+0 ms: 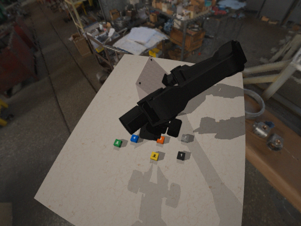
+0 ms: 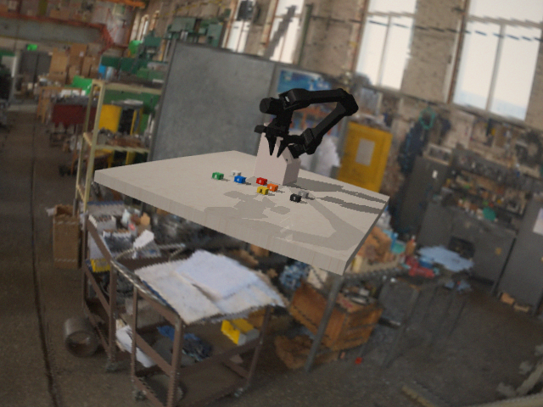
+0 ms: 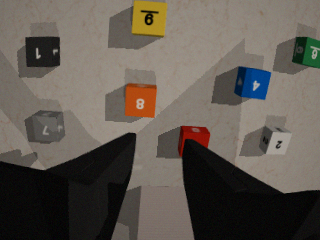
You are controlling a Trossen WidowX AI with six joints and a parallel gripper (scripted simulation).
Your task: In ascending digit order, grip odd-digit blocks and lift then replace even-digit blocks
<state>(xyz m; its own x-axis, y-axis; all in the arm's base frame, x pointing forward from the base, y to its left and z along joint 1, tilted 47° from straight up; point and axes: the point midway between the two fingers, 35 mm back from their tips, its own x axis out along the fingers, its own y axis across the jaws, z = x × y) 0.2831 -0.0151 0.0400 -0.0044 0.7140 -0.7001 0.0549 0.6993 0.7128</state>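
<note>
Now: the black block 13 cm to the left of my gripper tip, 12 cm below it and 4 cm ahead of it. From my gripper tip the other things lie so: orange block 12 cm below, 2 cm to the left, 1 cm behind; red block 12 cm below, 6 cm behind, 5 cm to the right; yellow block 12 cm below, 8 cm ahead, 1 cm to the left.
</note>
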